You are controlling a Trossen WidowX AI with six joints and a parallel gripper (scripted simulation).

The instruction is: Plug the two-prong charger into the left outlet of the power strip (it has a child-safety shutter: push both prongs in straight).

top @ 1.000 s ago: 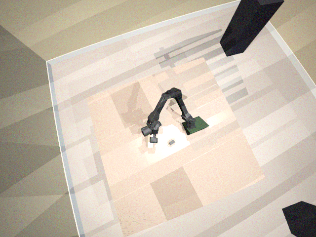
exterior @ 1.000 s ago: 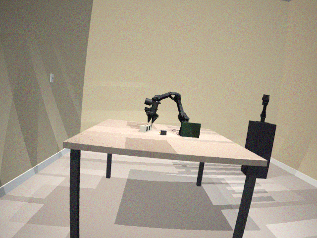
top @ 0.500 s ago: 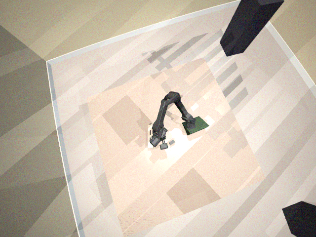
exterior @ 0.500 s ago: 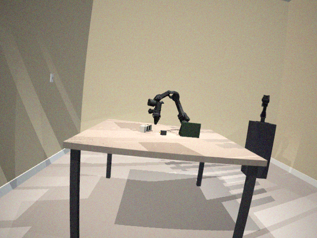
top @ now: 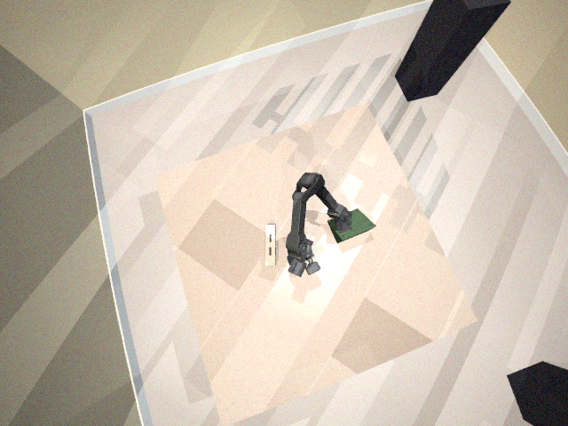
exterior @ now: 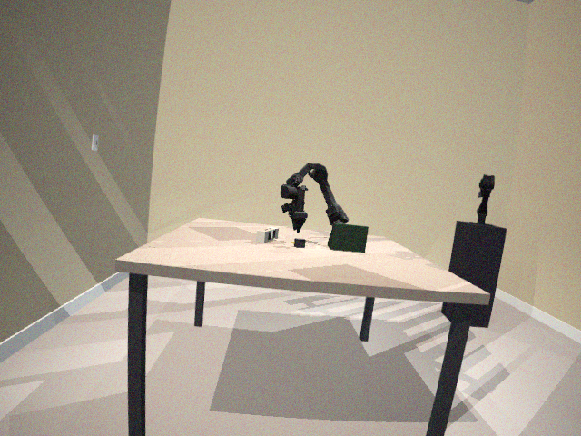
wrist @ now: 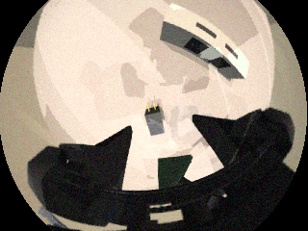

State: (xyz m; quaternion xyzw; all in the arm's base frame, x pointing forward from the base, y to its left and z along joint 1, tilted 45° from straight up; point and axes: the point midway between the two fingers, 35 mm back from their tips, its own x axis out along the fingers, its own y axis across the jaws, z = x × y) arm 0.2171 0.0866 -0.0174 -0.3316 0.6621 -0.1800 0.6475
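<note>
My gripper tip is now 50 mm above the dark charger, 10 mm to the right of it and 10 mm past it.
</note>
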